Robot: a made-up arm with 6 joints. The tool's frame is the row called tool.
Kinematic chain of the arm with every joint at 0, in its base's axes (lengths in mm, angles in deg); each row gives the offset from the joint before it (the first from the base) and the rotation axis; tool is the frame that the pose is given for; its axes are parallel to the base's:
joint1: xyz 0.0 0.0 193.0 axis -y
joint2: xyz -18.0 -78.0 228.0 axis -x
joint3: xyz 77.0 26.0 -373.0 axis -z
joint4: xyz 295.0 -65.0 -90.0 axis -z
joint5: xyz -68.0 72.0 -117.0 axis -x
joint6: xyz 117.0 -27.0 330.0 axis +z
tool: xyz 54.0 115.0 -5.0
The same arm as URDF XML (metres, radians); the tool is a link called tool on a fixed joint. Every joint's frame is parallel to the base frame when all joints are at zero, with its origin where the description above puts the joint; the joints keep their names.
<robot name="arm">
<joint name="joint1" type="continuous"><parent link="base"/><child link="link1"/><origin xyz="0.0000 0.0000 0.1930" rpy="0.0000 0.0000 0.0000"/><axis xyz="0 -1 0"/></joint>
<joint name="joint2" type="continuous"><parent link="link1"/><child link="link2"/><origin xyz="-0.0180 -0.0780 0.2280" rpy="0.0000 0.0000 0.0000"/><axis xyz="-1 0 0"/></joint>
<joint name="joint3" type="continuous"><parent link="link2"/><child link="link3"/><origin xyz="0.0770 0.0260 -0.3730" rpy="0.0000 0.0000 0.0000"/><axis xyz="0 0 -1"/></joint>
<joint name="joint4" type="continuous"><parent link="link3"/><child link="link4"/><origin xyz="0.2950 -0.0650 -0.0900" rpy="0.0000 0.0000 0.0000"/><axis xyz="0 0 -1"/></joint>
<joint name="joint5" type="continuous"><parent link="link4"/><child link="link5"/><origin xyz="-0.0680 0.0720 -0.1170" rpy="0.0000 0.0000 0.0000"/><axis xyz="-1 0 0"/></joint>
<joint name="joint6" type="continuous"><parent link="link5"/><child link="link6"/><origin xyz="0.1170 -0.0270 0.3300" rpy="0.0000 0.0000 0.0000"/><axis xyz="0 0 1"/></joint>
<joint name="tool_joint" type="fixed"><parent link="link6"/><child link="tool"/><origin xyz="0.0540 0.1150 -0.0050" rpy="0.0000 0.0000 0.0000"/></joint>
<link name="base"/>
<link name="link1"/>
<link name="link2"/>
<link name="link3"/>
<link name="link4"/>
<link name="link5"/>
<link name="link6"/>
<link name="tool"/>
</robot>

